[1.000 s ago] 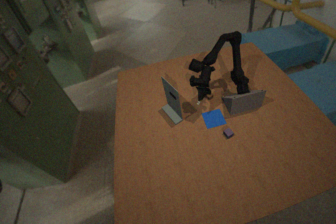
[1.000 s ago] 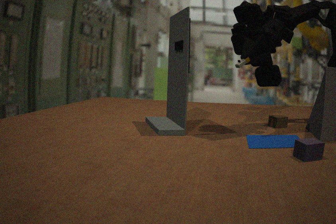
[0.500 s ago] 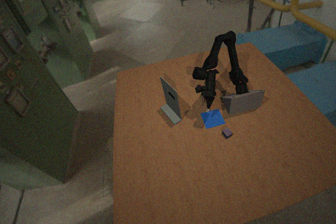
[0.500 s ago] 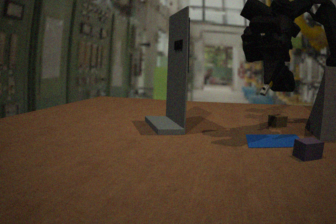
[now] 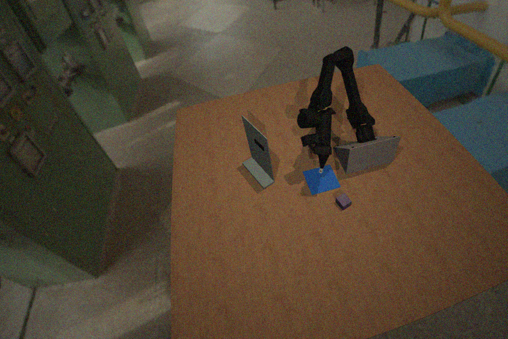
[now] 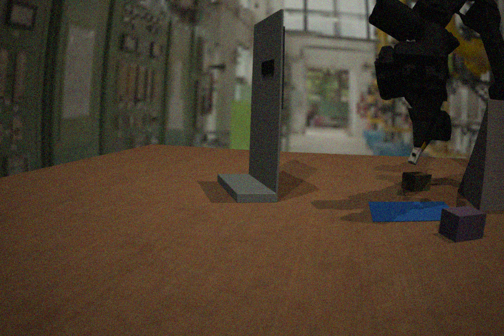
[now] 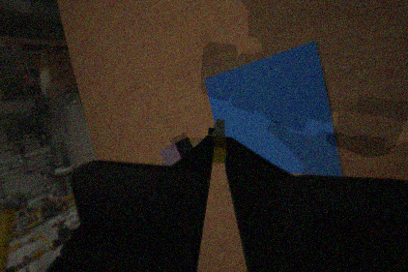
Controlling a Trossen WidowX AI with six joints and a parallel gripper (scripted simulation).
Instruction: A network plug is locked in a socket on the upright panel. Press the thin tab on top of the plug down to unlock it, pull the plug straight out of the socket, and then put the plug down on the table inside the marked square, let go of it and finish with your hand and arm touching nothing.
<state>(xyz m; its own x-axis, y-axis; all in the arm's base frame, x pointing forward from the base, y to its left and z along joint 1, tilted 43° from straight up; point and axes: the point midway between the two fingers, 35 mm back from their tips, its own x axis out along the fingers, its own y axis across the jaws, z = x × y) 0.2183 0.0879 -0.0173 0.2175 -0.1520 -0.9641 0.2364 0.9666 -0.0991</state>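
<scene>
Right now my gripper tip is 10 mm to the left of the blue marked square and 80 mm above it. The rest, counted from my gripper tip: purple cube 50 mm behind, 120 mm to the left, 70 mm below; then dark brown cube 20 mm behind, 180 mm to the right, 70 mm below; then network plug right at my gripper tip.
</scene>
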